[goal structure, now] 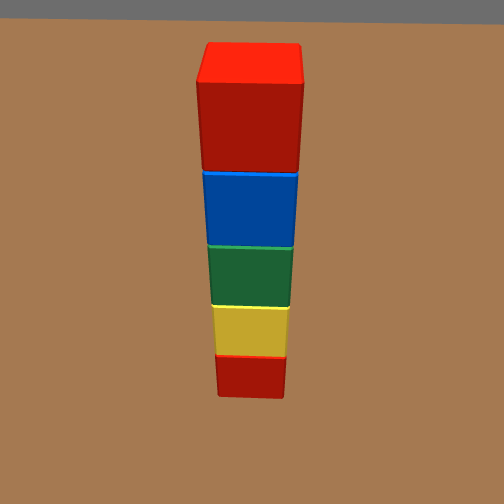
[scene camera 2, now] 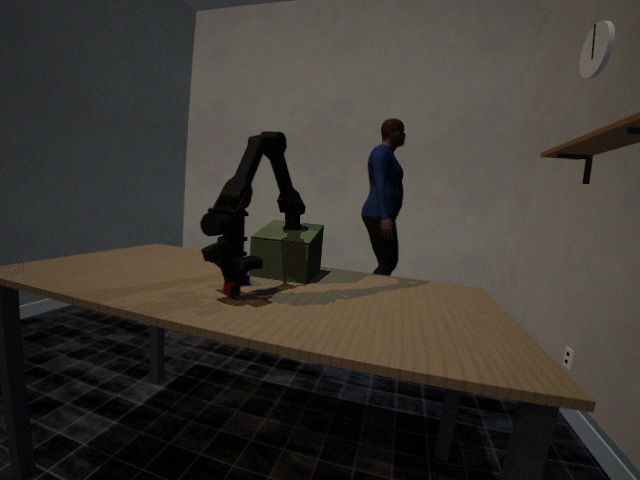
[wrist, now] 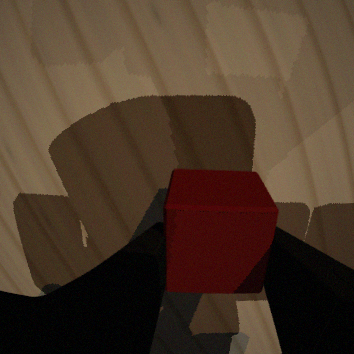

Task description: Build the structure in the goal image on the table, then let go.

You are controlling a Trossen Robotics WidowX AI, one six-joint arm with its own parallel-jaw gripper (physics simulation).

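Places are measured from the arm's base along level axes (x ahead, y left, z up), in metres.
Where they show: gripper, fingertip midpoint: point(scene camera 2: 232, 288) point(wrist: 214, 234); arm's base at its link origin: point(scene camera 2: 292, 227).
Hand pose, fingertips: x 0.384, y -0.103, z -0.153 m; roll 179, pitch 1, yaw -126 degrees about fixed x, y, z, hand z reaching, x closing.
Each offset is from my fingertips to the centre of the thing. Level surfaces: height alone.
A red cube {0.002 m ahead, 0.001 m right, 0.001 m down} point(scene camera 2: 230, 289) point(wrist: 220, 250) is between the fingers of my gripper point(scene camera 2: 233, 283) point(wrist: 214, 234), which is shut on it. The gripper points down, with the cube low over the table; any small gap beneath it is hard to tell. A blue block {0.143 m back, 0.012 m right, 0.010 m down} point(scene camera 2: 246, 280) shows partly behind the gripper, to its right in the scene view. The blue block does not show in the wrist view. No green block can be made out, and the gripper hides part of the area behind it.
The wooden table {0.026 m down} point(scene camera 2: 413, 330) point(wrist: 100, 75) carries a large green box point(scene camera 2: 279, 259), behind and to the right of the gripper, with the arm's base on top. Arm shadows fall across the table. A person point(scene camera 2: 383, 191) stands beyond the table, and a wall shelf point(scene camera 2: 594, 142) is at the right.
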